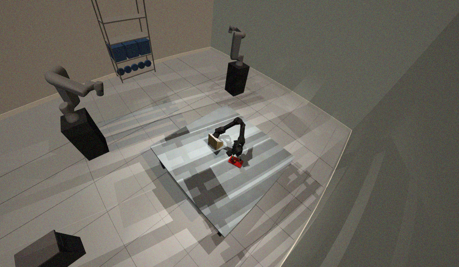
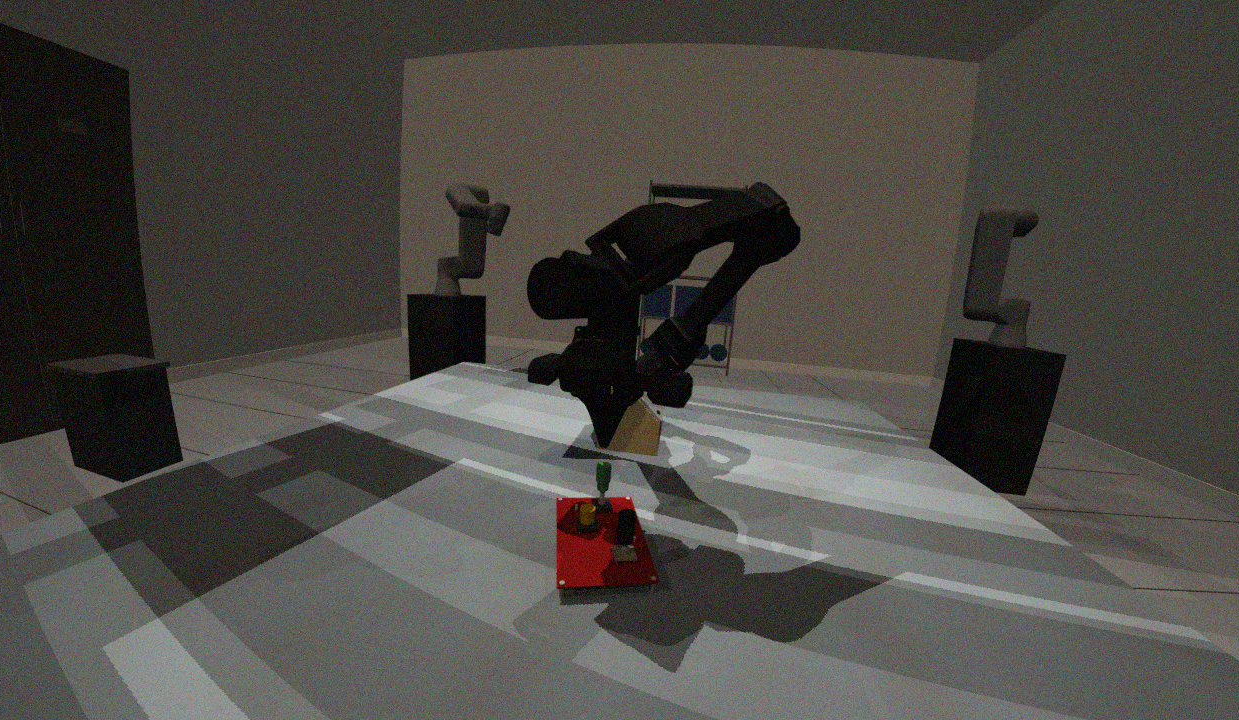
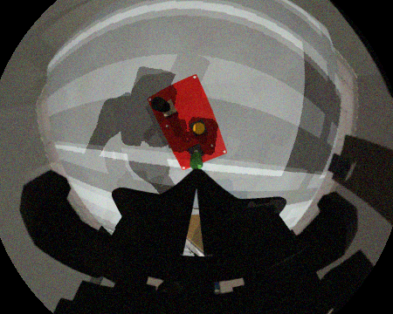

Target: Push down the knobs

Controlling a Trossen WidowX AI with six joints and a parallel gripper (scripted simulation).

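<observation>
My gripper tip is now 4 cm above the green knob. From my gripper tip the other things lie so: black knob (8 cm ahead, 5 cm to the left, 5 cm below).
</observation>
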